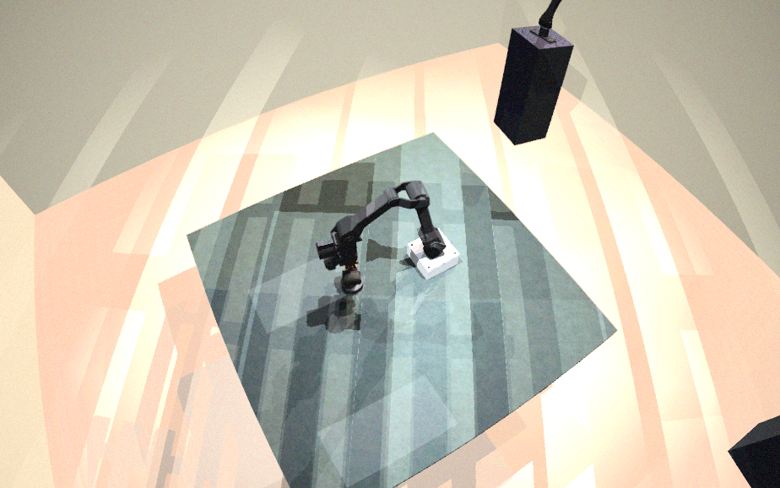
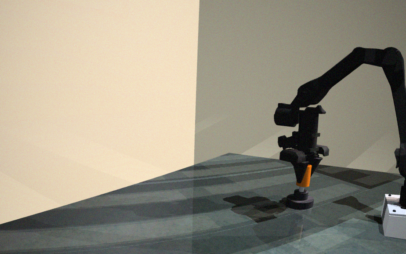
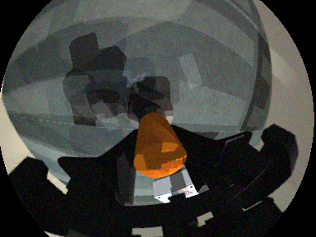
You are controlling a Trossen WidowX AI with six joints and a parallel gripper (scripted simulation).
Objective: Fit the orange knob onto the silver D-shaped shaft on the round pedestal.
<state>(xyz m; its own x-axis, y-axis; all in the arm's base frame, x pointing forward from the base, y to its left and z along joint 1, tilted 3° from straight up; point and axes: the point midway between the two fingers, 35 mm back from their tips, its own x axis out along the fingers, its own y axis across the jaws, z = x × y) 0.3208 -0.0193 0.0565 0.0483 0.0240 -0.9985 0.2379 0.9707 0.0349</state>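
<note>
Right now my gripper tip is 30 mm below the orange knob. Also, from my gripper tip: dark round pedestal 40 mm below.
</note>
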